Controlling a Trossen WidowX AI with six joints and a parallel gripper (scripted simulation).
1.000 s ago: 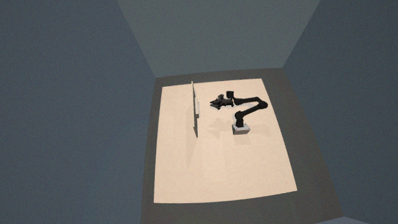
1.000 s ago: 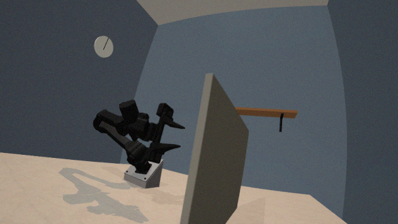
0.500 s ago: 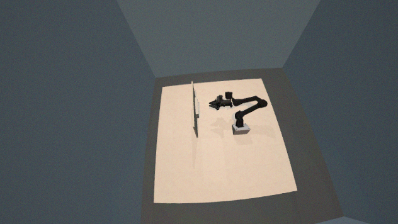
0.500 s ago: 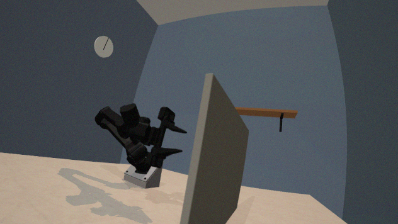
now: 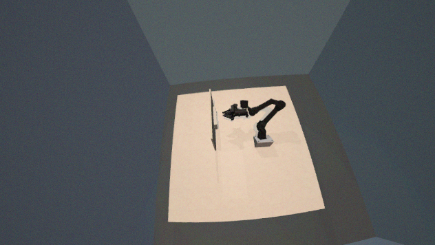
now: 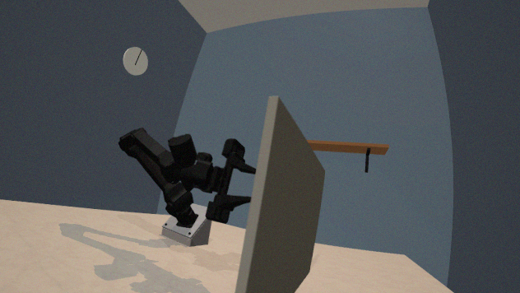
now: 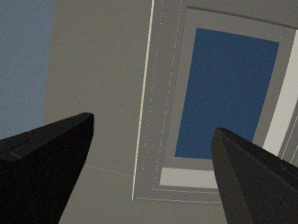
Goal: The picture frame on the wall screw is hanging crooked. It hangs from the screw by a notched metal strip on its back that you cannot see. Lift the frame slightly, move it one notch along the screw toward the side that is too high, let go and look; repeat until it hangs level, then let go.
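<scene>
Right now the picture frame is 7 cm ahead of my gripper tip, 1 cm to the right of it and 6 cm below it. Also, from my gripper tip: wall panel: 9 cm ahead, 1 cm to the left, 7 cm below.
</scene>
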